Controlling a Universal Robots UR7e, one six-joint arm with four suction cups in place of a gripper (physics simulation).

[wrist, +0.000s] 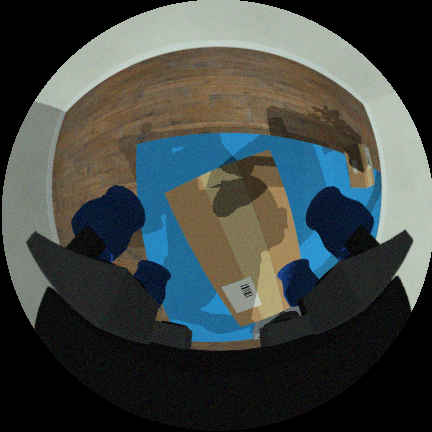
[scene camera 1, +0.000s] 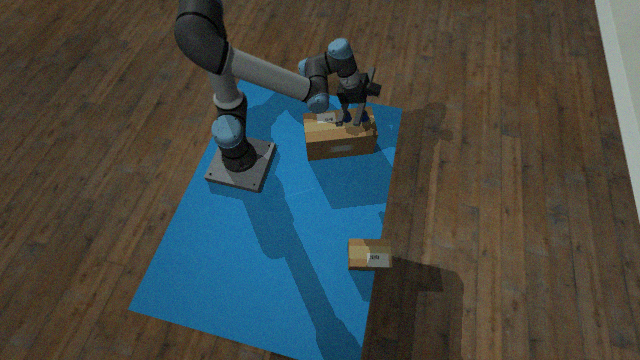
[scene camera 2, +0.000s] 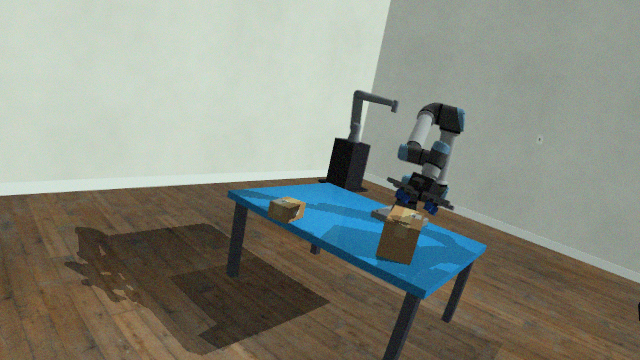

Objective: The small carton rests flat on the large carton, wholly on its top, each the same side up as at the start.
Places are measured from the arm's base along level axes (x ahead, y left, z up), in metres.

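Pixels of known places: hand, tool point: [wrist: 226, 250] [scene camera 2: 414, 205]; arm's base, link origin: [scene camera 1: 239, 157].
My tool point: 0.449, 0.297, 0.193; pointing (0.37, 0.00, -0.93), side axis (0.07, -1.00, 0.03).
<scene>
For each thing: its middle in the pictures, then the offset to it from my tool point, as dx, dy, dz. Level surfaces: height alone.
- large carton, body centre: [wrist: 245, 245] [scene camera 2: 402, 232] [scene camera 1: 338, 134] -0.063, -0.058, -0.152
- small carton, body centre: [scene camera 1: 368, 254] [scene camera 2: 286, 209] [wrist: 360, 165] +0.213, -0.518, -0.192
- blue table, surface height: dz -0.229
The large carton [scene camera 1: 320, 150] [scene camera 2: 398, 242] [wrist: 260, 240] stands on the blue table near one end, its taped top up with a white label. The small carton [scene camera 1: 361, 250] [scene camera 2: 285, 211] [wrist: 358, 175] sits apart from it at the table's long edge, with a white label on top. My gripper [scene camera 1: 356, 119] [scene camera 2: 417, 201] [wrist: 225, 250] hangs over the large carton's top with its dark blue suction cups spread. No carton hangs from the cups. In the wrist view the cups show on both sides of the large carton. A small gap to its top cannot be judged exactly.
The blue table [scene camera 1: 200, 270] [scene camera 2: 350, 201] carries the arm's grey base plate [scene camera 1: 215, 175], beside the large carton. A black pedestal [scene camera 2: 345, 162] with another grey arm [scene camera 2: 357, 112] stands on the floor behind the table.
</scene>
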